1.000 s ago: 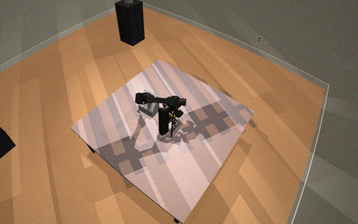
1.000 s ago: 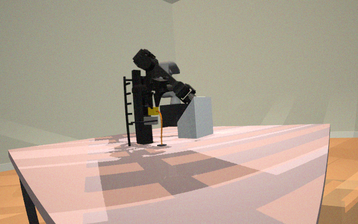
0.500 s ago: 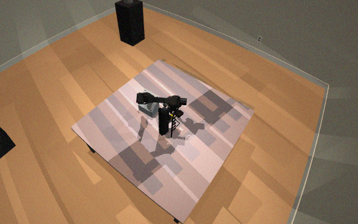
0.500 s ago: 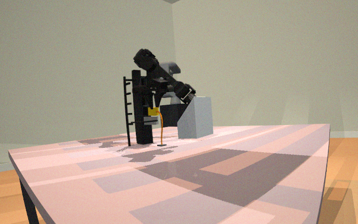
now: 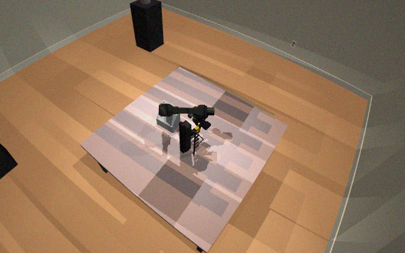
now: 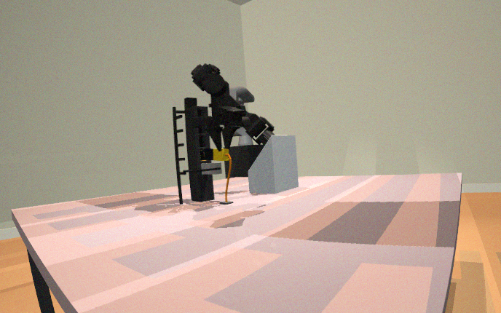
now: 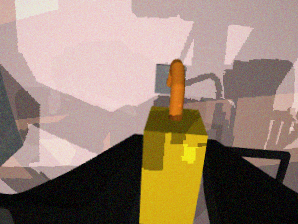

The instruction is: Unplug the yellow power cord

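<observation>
Now: gripper tip 30 mm to the left of the yellow plug. Also, from my gripper tip: dark foot (10 mm to the right, 160 mm below); then black ladder-like rack (70 mm ahead, 150 mm to the right).
</observation>
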